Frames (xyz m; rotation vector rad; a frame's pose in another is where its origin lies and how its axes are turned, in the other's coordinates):
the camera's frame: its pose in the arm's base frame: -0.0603 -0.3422 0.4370 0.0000 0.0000 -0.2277
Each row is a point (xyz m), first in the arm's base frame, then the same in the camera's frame.
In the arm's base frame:
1: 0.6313 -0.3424 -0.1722
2: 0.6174 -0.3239 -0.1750
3: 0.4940 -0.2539 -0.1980
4: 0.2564 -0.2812 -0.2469
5: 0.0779 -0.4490 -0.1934
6: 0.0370 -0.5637 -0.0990
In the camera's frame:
1: 0.6738 0.1559 -0.6092
2: 0.6561 0.1708 -0.6120
3: 0.5201 0.2111 -0.6350
4: 0.2948 0.1309 -0.6839
5: 0.1587 -0.0728 -0.6304
6: 0.1448 -0.1938 -0.5360

